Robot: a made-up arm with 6 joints.
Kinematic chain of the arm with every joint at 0, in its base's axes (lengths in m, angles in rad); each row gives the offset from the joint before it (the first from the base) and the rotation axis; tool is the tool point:
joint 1: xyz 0 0 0.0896 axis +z
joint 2: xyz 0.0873 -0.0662 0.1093 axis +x
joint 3: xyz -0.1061 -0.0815 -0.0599 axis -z
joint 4: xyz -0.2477 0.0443 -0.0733 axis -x
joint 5: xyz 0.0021 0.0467 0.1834 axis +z
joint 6: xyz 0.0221 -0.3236 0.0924 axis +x
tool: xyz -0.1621 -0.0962 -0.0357
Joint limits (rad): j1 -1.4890..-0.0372 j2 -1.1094..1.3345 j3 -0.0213..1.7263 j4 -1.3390..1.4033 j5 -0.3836..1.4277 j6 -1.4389..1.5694
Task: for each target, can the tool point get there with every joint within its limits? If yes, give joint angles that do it. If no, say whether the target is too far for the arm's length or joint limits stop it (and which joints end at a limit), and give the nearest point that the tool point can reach.
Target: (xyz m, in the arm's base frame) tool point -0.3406 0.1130 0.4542
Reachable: yes | joints -0.4650 1.0843 1.0343 0.3193 -0.1855 1.2756
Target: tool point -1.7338 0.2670 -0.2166
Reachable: no: too far | nearest point -0.7862 0.1211 0.0228 | short by 0.988 m
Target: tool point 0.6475 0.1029 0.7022
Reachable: no: joint limits stop it (at a limit: joint 1, joint 3, joint 4, joint 5, joint 6) | nearest point 0.4239 0.0640 0.5793 | short by 0.258 m
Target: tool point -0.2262 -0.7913 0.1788
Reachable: no: joint limits stop it (at a limit: joint 1, joint 3, joint 4) | nearest point -0.2340 -0.6820 0.1818 | short by 0.110 m
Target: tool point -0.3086 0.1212 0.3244
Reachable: yes | joints -0.8794 0.8587 1.2401 0.3375 0.4883 0.7724
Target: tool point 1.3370 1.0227 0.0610
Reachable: no: too far | nearest point 0.4454 0.4212 0.1482 | short by 1.079 m
